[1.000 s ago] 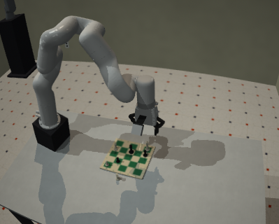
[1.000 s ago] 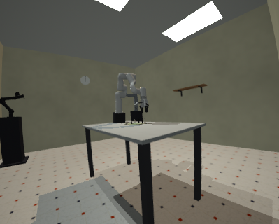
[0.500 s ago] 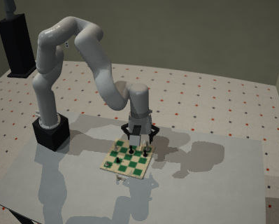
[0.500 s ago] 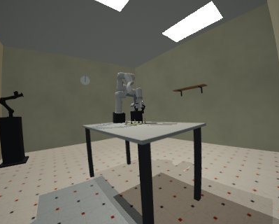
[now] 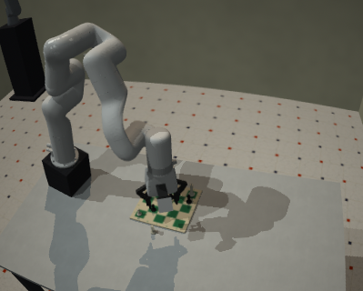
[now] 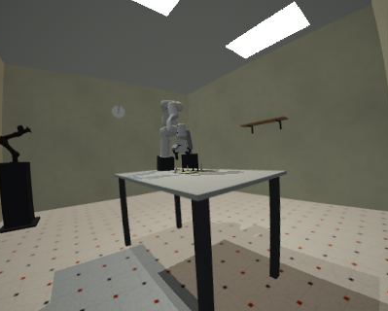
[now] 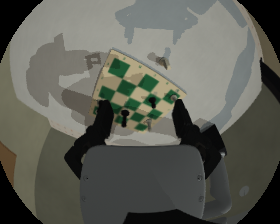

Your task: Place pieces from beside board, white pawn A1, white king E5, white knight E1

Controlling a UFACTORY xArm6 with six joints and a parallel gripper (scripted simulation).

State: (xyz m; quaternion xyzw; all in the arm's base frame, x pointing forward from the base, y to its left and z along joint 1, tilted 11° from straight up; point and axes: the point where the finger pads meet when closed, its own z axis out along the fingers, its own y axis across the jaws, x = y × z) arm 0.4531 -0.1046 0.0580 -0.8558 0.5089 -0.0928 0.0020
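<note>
Now: the chessboard 2 cm behind my hand, 9 cm to the left of it and 12 cm below it.
</note>
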